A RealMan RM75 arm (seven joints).
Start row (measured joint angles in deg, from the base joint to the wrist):
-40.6, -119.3, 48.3, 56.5, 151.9, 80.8, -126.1
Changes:
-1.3, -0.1, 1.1, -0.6, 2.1, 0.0, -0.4
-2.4, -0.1, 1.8, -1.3, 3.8, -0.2, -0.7
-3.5, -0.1, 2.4, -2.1, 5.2, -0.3, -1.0
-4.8, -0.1, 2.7, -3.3, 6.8, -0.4, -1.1
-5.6, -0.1, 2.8, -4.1, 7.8, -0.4, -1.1
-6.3, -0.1, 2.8, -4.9, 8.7, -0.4, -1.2
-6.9, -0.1, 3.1, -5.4, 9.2, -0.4, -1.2
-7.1, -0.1, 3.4, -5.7, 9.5, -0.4, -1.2
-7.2, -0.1, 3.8, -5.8, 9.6, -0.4, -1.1
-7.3, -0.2, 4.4, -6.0, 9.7, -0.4, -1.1
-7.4, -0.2, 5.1, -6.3, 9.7, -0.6, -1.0
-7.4, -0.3, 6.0, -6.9, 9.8, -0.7, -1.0
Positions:
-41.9, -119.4, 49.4, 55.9, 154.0, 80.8, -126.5
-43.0, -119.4, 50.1, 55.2, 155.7, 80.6, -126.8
-44.1, -119.4, 50.7, 54.4, 157.1, 80.5, -127.1
-45.4, -119.4, 51.0, 53.2, 158.7, 80.4, -127.2
-46.2, -119.4, 51.1, 52.4, 159.7, 80.4, -127.2
-46.9, -119.4, 51.1, 51.6, 160.6, 80.4, -127.3
-47.5, -119.4, 51.4, 51.1, 161.1, 80.4, -127.3
-47.7, -119.4, 51.7, 50.8, 161.4, 80.4, -127.3
-47.8, -119.4, 52.1, 50.7, 161.5, 80.4, -127.2
-47.9, -119.5, 52.7, 50.5, 161.6, 80.4, -127.2
-48.0, -119.5, 53.4, 50.2, 161.6, 80.2, -127.1
-48.0, -119.6, 54.3, 49.6, 161.7, 80.1, -127.1

